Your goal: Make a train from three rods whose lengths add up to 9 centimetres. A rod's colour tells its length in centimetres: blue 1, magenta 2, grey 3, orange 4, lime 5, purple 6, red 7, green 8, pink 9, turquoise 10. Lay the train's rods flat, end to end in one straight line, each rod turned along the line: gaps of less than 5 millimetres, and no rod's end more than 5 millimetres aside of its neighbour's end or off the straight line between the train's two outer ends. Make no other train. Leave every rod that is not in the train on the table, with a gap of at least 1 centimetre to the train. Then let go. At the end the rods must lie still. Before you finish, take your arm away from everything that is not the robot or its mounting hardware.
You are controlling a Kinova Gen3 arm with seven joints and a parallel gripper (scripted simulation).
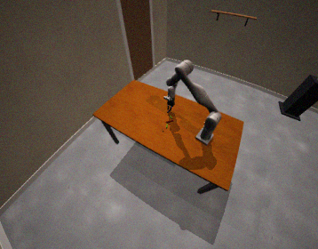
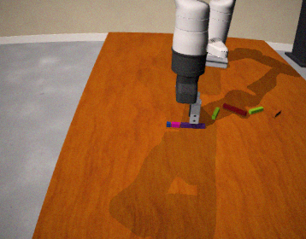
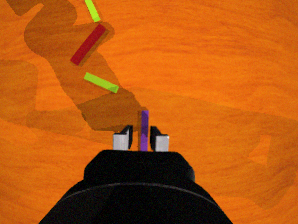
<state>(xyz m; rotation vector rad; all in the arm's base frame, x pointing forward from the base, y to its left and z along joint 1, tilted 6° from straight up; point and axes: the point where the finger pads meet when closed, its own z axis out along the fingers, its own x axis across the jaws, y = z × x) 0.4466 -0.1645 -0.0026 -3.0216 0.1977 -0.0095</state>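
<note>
Now: hand 3 cm above the purple rod. The rest, counted from my hand: blue rod: 6 cm to the right, 3 cm below; red rod: 14 cm to the left, 7 cm behind, 3 cm below; magenta rod: 4 cm to the right, 3 cm below.
</note>
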